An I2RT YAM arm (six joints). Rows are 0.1 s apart.
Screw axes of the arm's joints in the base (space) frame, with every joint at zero. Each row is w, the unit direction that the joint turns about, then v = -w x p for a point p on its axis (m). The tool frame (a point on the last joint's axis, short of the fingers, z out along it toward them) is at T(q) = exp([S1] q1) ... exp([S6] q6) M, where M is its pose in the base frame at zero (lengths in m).
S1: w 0 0 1 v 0.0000 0.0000 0.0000
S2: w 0 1 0 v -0.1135 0.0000 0.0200
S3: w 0 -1 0 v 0.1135 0.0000 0.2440
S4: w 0 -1 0 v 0.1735 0.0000 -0.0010
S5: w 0 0 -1 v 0.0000 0.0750 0.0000
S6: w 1 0 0 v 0.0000 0.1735 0.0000
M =
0 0 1 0.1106
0 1 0 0.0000
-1 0 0 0.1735
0 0 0 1
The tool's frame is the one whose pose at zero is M.
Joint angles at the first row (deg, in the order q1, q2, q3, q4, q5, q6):
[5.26 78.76 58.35 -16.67 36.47 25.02]
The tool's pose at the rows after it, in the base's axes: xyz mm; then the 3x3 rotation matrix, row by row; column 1 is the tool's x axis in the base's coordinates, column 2 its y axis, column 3 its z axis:
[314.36 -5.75 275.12], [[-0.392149 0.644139 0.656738], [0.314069 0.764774 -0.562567], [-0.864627 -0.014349 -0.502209]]
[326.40 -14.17 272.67], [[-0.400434 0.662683 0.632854], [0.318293 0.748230 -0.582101], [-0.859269 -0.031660 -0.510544]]
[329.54 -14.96 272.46], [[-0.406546 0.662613 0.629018], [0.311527 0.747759 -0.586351], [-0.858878 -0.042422 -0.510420]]
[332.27 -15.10 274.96], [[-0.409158 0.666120 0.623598], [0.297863 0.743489 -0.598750], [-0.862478 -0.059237 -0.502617]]
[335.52 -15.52 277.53], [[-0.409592 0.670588 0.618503], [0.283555 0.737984 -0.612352], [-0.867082 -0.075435 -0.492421]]
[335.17 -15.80 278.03], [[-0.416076 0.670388 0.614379], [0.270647 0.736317 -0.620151], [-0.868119 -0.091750 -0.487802]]
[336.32 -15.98 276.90], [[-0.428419 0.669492 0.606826], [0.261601 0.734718 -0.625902], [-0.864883 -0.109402 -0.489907]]
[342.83 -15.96 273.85], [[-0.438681 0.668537 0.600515], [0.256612 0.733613 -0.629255], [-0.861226 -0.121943 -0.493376]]
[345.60 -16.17 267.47], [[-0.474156 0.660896 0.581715], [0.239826 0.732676 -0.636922], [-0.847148 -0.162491 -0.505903]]
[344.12 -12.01 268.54], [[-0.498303 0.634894 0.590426], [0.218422 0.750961 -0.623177], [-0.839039 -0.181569 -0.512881]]
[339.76 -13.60 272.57], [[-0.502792 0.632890 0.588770], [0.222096 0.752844 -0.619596], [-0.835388 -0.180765 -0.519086]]
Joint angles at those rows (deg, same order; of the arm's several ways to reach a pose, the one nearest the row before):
[2.81 82.13 60.20 -16.71 36.45 24.45]
[1.24 85.12 62.54 -16.88 36.56 24.01]
[1.10 85.86 63.20 -16.91 36.75 23.48]
[1.15 86.41 64.18 -17.19 37.67 22.74]
[1.15 87.04 65.21 -17.26 38.65 21.93]
[1.15 86.98 65.21 -17.26 39.22 21.10]
[1.15 87.39 65.47 -17.58 39.64 20.53]
[1.15 89.03 66.50 -17.48 39.88 20.23]
[1.15 90.24 66.70 -18.11 40.42 19.11]
[1.80 89.87 66.70 -18.79 39.90 17.76]
[1.52 88.82 66.70 -20.10 39.42 17.74]

